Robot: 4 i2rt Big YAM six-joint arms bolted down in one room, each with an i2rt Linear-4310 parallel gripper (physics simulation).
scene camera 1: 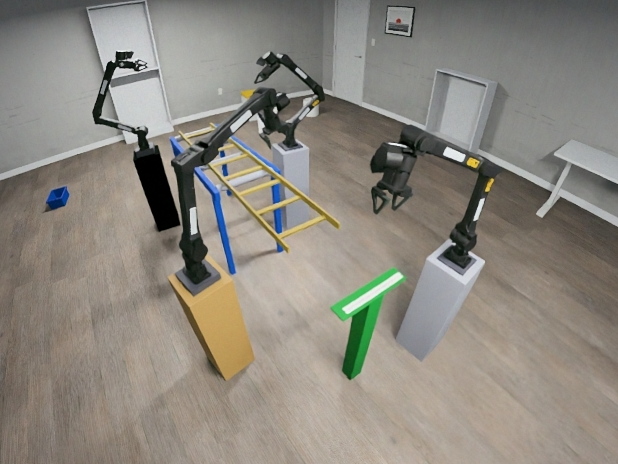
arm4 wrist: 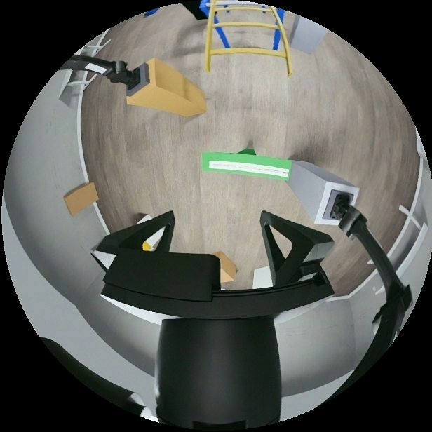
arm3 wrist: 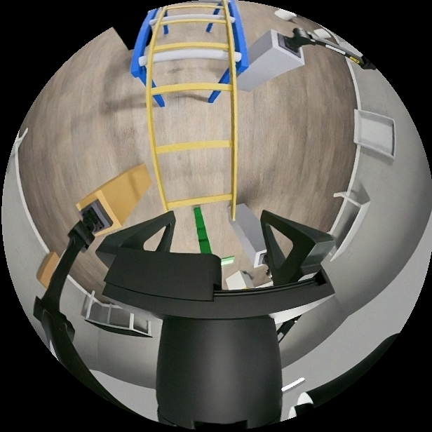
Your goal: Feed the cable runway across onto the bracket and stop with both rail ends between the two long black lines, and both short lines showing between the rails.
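The yellow cable runway [arm3 wrist: 195,146] [arm4 wrist: 250,51] [scene camera 1: 303,227] lies on the blue stand [arm3 wrist: 240,45] [scene camera 1: 222,230], over white rollers [arm3 wrist: 190,56] [scene camera 1: 245,179]; its near rail ends overhang the stand. The green bracket [arm3 wrist: 202,230] [arm4 wrist: 206,162] [scene camera 1: 362,335] stands apart from them, its top bearing a white strip [arm4 wrist: 247,169] [scene camera 1: 372,292]. A faint dark trace shows on the strip; long and short lines cannot be told apart. Arm3's gripper [arm3 wrist: 218,212] is open and empty, beyond the rail ends. Arm4's gripper [arm4 wrist: 218,212] is open and empty, apart from the bracket.
In the scene view, arms stand on a tan pedestal [scene camera 1: 215,325] at near left, a grey pedestal [scene camera 1: 435,315] at right, a black pedestal [scene camera 1: 157,190] at far left and another grey pedestal [scene camera 1: 295,185] behind the runway. A blue bin [scene camera 1: 58,197] lies at left.
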